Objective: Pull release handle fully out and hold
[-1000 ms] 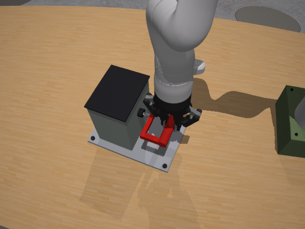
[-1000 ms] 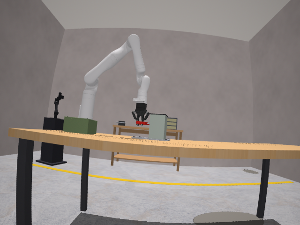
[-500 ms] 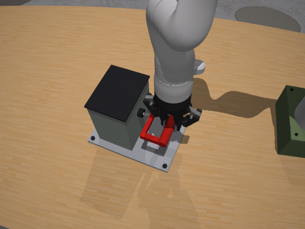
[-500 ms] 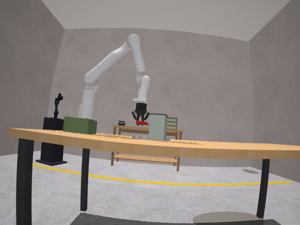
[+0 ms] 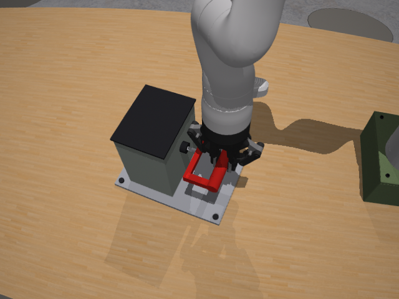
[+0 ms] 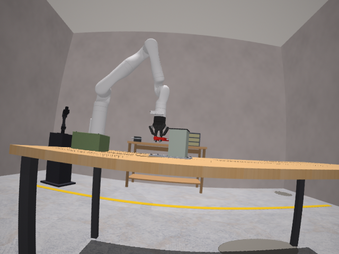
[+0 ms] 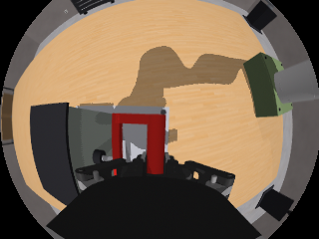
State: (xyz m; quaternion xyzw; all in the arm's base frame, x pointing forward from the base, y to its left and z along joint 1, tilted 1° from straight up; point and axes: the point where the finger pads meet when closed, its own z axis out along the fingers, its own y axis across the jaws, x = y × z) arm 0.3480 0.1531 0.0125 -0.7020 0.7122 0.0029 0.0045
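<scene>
Now: the release handle 50 mm ahead of my hand. Round my hand: grey baseplate: 100 mm ahead, 100 mm below.
</scene>
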